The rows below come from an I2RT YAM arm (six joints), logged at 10 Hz.
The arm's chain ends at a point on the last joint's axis. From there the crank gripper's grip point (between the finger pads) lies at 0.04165 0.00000 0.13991 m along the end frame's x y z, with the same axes.
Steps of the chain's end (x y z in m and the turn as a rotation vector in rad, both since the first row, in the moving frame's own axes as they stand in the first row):
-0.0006, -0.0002, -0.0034, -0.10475, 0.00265, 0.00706
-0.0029, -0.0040, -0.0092, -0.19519, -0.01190, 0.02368
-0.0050, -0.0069, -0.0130, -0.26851, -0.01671, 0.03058
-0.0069, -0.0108, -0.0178, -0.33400, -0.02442, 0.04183
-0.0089, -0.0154, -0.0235, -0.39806, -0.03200, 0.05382
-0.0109, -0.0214, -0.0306, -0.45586, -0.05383, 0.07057
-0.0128, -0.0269, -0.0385, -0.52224, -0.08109, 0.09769
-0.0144, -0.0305, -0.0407, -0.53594, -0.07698, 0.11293
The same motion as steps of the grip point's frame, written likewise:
-0.0003, 0.0147, -0.0043, -0.10475, 0.00265, 0.00706
-0.0049, 0.0241, -0.0115, -0.19519, -0.01190, 0.02368
-0.0079, 0.0315, -0.0175, -0.26851, -0.01671, 0.03058
-0.0113, 0.0369, -0.0249, -0.33400, -0.02442, 0.04183
-0.0148, 0.0411, -0.0336, -0.39806, -0.03200, 0.05382
-0.0205, 0.0432, -0.0436, -0.45586, -0.05383, 0.07057
-0.0274, 0.0469, -0.0554, -0.52224, -0.08109, 0.09769
-0.0291, 0.0454, -0.0589, -0.53594, -0.07698, 0.11293

